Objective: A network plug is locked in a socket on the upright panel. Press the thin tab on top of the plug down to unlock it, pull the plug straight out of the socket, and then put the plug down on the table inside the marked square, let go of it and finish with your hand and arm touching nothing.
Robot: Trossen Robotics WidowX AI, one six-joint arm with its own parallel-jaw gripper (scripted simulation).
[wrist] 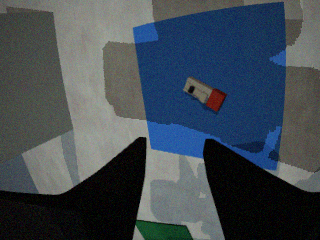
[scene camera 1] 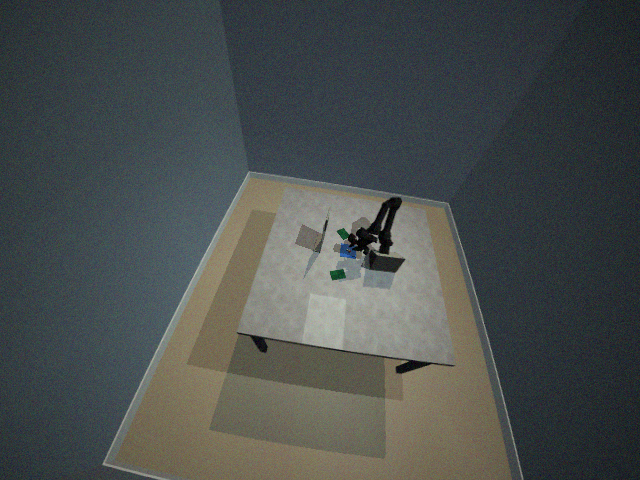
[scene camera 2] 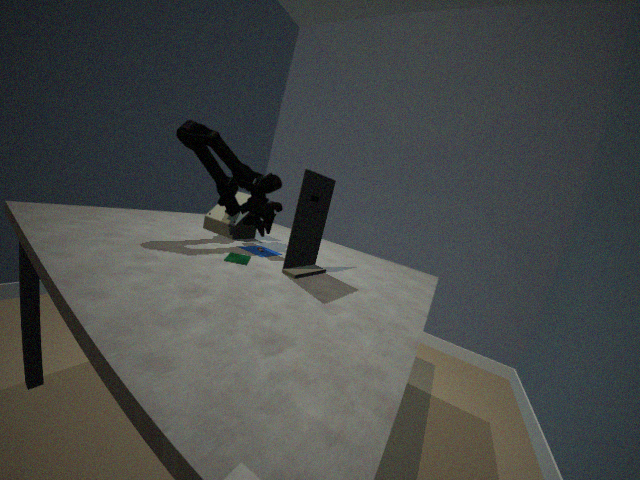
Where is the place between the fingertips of my gripper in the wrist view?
175,145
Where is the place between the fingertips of my gripper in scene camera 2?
At 265,235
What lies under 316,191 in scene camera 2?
An upright panel.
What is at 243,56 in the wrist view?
A blue marked square.
